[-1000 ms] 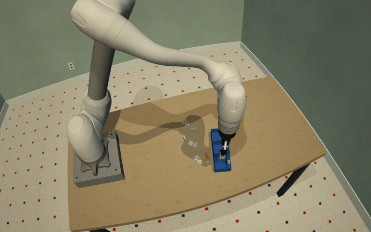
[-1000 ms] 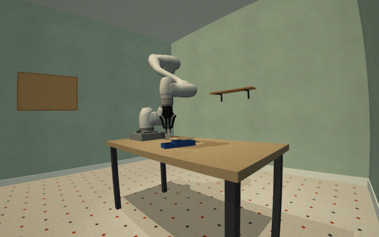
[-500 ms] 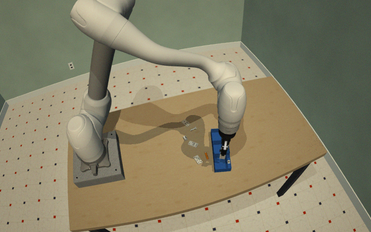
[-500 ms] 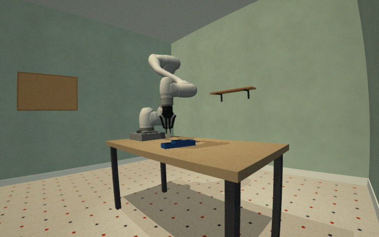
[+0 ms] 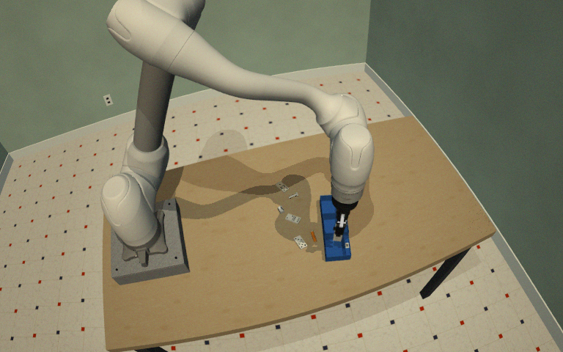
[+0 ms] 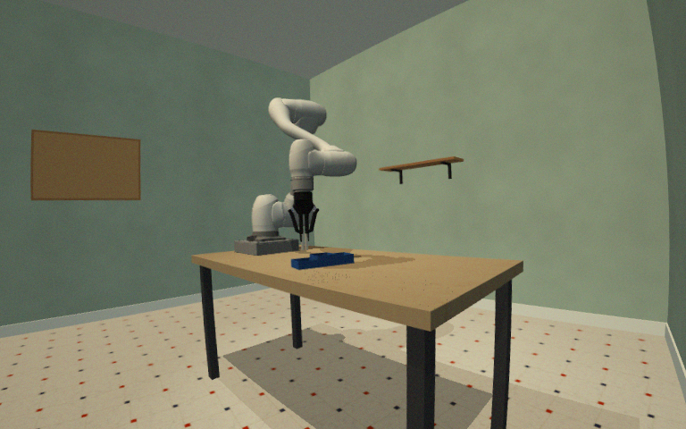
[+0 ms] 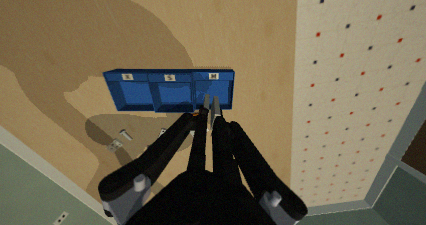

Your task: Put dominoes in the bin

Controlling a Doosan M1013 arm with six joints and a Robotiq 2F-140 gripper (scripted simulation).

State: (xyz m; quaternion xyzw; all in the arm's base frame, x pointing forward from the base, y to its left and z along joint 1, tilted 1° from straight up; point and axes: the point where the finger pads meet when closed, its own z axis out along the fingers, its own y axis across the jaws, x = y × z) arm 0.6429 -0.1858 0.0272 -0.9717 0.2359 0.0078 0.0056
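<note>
My gripper is now 2 cm short of the blue bin, 7 cm to the right of it and 8 cm above it. The rest, counted from my hand: white domino (10 cm behind, 31 cm to the left, 10 cm below); grey screw (6 cm behind, 26 cm to the left, 10 cm below); orange stick (6 cm behind, 7 cm to the left, 10 cm below).
</note>
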